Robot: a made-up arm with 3 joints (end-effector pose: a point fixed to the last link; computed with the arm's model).
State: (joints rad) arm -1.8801 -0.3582 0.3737
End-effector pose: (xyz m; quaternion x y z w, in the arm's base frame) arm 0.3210 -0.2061 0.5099 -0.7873 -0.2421 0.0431 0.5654
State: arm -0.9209 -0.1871 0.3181
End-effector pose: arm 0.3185 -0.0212 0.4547 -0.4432 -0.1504 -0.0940 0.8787
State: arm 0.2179 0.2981 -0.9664
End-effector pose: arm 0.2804 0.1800 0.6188 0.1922 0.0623 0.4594 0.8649
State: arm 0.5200 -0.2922 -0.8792
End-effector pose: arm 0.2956 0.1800 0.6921 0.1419 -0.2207 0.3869 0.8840
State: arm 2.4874 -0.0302 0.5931
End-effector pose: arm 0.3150 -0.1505 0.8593 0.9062 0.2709 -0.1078 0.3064
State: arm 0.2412 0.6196 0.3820
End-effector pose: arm 0.2950 0.1547 0.6009 0.1239 0.3260 -0.1645 0.9227
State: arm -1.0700 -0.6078 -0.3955
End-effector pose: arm 0.3134 -0.0363 0.4358 -0.5814 -0.1272 0.3180 0.7380
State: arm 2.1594 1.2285 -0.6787
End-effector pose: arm 0.2702 -0.1123 0.9106 0.8381 0.0232 0.5364 0.0965
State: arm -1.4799 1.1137 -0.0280
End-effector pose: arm 0.2763 -0.1573 0.4434 -0.4784 0.3598 -0.3644 0.7133
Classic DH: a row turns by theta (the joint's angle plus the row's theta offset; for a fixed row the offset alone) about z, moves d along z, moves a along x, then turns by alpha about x. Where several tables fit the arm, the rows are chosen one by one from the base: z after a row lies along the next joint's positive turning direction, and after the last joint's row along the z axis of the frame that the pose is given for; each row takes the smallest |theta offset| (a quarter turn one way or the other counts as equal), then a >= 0, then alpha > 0; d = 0 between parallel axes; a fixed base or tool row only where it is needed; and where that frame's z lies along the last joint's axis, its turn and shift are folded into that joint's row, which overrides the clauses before.
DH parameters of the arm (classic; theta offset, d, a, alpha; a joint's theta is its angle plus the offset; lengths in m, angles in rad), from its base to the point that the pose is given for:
base (fixed): -1.5708 0.667 0.064 -1.5708
joint 1: 1.4962 0.2333 0.0621 -1.3409
joint 2: -1.5538 0.2026 0.0005 -1.4981
joint 3: -0.6429 0 0.0349 3.1416
tool (fixed): -0.4124 -0.0244 0 0

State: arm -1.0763 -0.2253 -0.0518
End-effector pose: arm 0.3155 -0.0488 0.4399 -0.5334 -0.0758 0.0847 0.8382
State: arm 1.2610 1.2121 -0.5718
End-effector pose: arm 0.2713 0.0994 0.8539 0.6984 0.2858 0.4464 0.4810
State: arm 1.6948 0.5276 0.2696
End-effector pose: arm 0.2984 0.0248 0.8793 0.7316 0.2827 0.0957 0.6129
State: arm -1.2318 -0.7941 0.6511
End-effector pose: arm 0.3210 -0.0673 0.4702 -0.4800 -0.4684 0.0028 0.7417
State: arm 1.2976 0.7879 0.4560
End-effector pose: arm 0.2881 0.1029 0.8232 0.5405 0.4475 0.0434 0.7111
